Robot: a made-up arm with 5 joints. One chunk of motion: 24 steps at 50 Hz.
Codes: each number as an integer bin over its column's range. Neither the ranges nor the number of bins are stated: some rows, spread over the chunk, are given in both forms.
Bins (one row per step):
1: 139 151 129 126 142
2: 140 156 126 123 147
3: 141 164 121 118 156
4: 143 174 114 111 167
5: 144 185 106 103 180
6: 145 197 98 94 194
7: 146 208 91 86 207
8: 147 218 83 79 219
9: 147 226 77 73 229
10: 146 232 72 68 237
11: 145 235 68 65 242
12: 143 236 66 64 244
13: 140 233 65 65 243
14: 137 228 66 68 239
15: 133 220 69 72 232
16: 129 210 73 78 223
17: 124 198 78 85 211
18: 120 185 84 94 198
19: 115 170 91 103 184
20: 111 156 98 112 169
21: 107 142 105 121 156
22: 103 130 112 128 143
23: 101 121 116 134 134
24: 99 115 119 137 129
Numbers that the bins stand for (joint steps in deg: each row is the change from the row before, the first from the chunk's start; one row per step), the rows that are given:
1: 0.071 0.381 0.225 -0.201 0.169
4: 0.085 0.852 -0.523 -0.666 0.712
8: 0.099 1.753 -2.070 -1.656 1.839
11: 0.092 2.101 -2.818 -2.089 2.338
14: 0.064 1.957 -2.918 -1.996 2.273
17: 0.018 1.343 -2.319 -1.470 1.666
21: -0.042 0.197 -0.972 -0.356 0.473
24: -0.071 -0.356 -0.274 0.139 -0.112
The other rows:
2: 0.074 0.483 0.075 -0.294 0.278
3: 0.078 0.647 -0.174 -0.449 0.473
5: 0.088 1.077 -0.922 -0.913 0.994
6: 0.092 1.323 -1.322 -1.192 1.297
7: 0.095 1.548 -1.671 -1.439 1.579
9: 0.099 1.916 -2.369 -1.841 2.056
10: 0.095 2.039 -2.618 -1.996 2.230
12: 0.085 2.121 -2.918 -2.120 2.381
13: 0.074 2.060 -2.968 -2.089 2.360
15: 0.049 1.794 -2.768 -1.872 2.121
16: 0.035 1.589 -2.569 -1.687 1.926
18: 0.004 1.077 -2.020 -1.192 1.384
19: -0.014 0.770 -1.671 -0.913 1.080
20: -0.028 0.483 -1.322 -0.635 0.755
22: -0.056 -0.049 -0.623 -0.140 0.191
23: -0.064 -0.233 -0.424 0.046 -0.004

